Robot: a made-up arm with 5 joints.
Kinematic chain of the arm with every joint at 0, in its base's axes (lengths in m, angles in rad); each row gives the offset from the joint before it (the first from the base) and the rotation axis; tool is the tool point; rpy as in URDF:
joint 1: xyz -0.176 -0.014 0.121 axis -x
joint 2: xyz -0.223 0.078 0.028 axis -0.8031 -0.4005 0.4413
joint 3: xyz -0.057 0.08 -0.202 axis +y
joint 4: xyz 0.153 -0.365 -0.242 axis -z
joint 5: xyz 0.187 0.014 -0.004 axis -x
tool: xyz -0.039 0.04 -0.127 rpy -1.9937 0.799 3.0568
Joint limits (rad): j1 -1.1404..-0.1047 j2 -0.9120..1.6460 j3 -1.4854..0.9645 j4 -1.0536..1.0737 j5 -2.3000..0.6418
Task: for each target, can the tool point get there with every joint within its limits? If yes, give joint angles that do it. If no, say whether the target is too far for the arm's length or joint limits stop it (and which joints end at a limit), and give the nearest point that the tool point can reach.
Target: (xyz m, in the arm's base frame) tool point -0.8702 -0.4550 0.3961
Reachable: no: joint limits stop it (at a limit: joint 1, joint 2, joint 3, joint 5) | nearest point -0.3817 -0.2822 0.4471 | short by 0.521 m
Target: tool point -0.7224 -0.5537 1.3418
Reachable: no: too far | nearest point -0.3062 -0.2179 0.5822 | short by 0.929 m
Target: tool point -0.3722 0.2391 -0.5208
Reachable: yes | joints -0.6581 -0.0764 0.4295 0.2746 0.2978
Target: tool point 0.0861 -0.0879 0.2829
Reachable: yes | joints -0.2057 1.1399 -0.3189 0.7399 -1.6891
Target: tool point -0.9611 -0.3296 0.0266
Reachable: no: joint limits stop it (at a limit: joint 1, joint 2, joint 3, joint 4, joint 5) | nearest point -0.4769 -0.2495 -0.0788 | short by 0.502 m
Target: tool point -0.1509 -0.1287 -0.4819
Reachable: yes | joints -0.3708 0.0807 0.0030 0.8352 0.1896
